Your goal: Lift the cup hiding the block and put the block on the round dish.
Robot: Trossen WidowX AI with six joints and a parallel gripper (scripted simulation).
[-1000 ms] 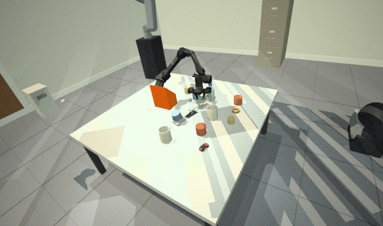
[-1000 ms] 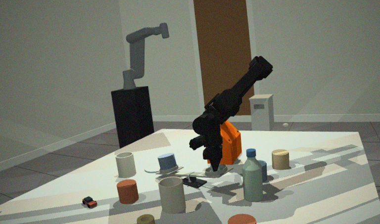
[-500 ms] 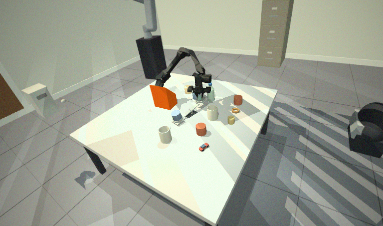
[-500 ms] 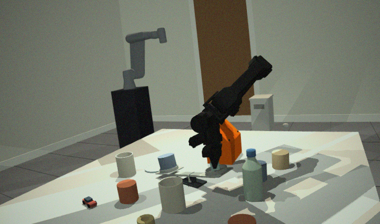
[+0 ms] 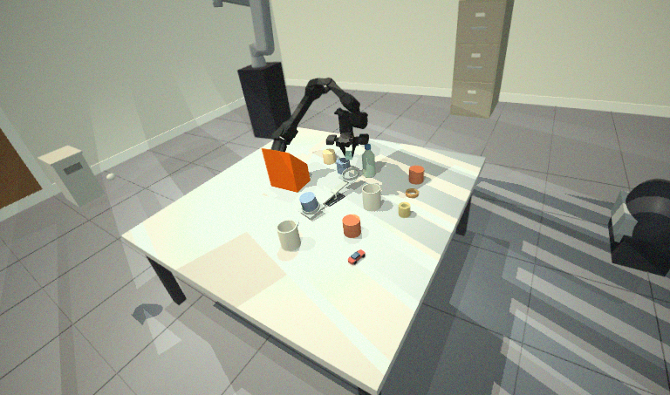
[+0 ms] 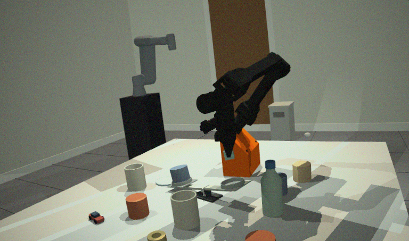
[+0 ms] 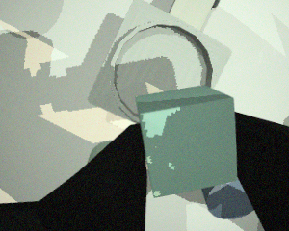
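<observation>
Now: the round light-blue dish 340 mm to the right of my gripper tip, 170 mm below it and 160 mm behind it. From my gripper tip the other things lie so: green bottle (140 mm to the left, 60 mm below, 40 mm ahead); yellow spool (290 mm ahead, 150 mm below, 130 mm to the right); tan cylinder (230 mm to the left, 220 mm behind, 140 mm below).
</observation>
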